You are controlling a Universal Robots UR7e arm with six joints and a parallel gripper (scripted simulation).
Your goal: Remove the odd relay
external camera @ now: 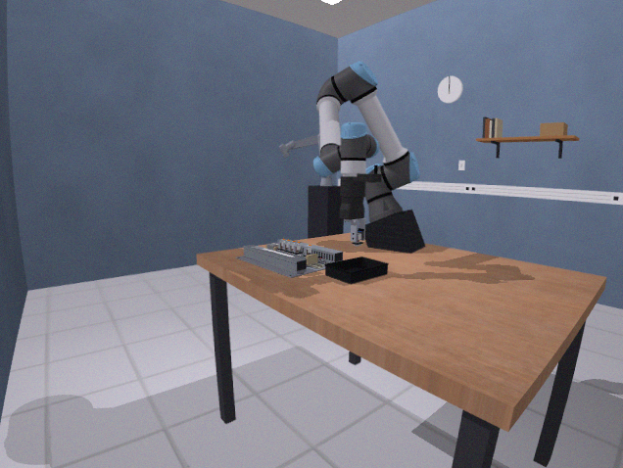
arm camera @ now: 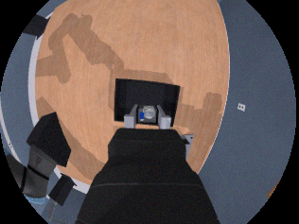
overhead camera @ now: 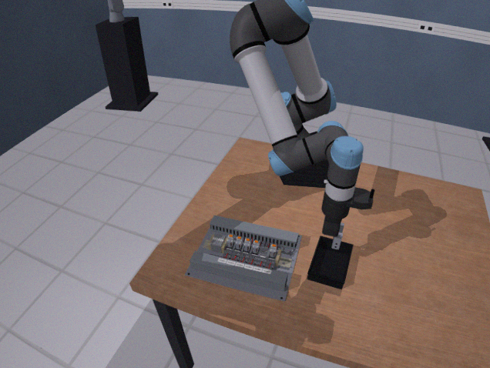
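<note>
My gripper is now 110 mm above the black parts tray. Also, from my hand: grey relay panel: 10 mm ahead, 270 mm to the right, 100 mm below.
</note>
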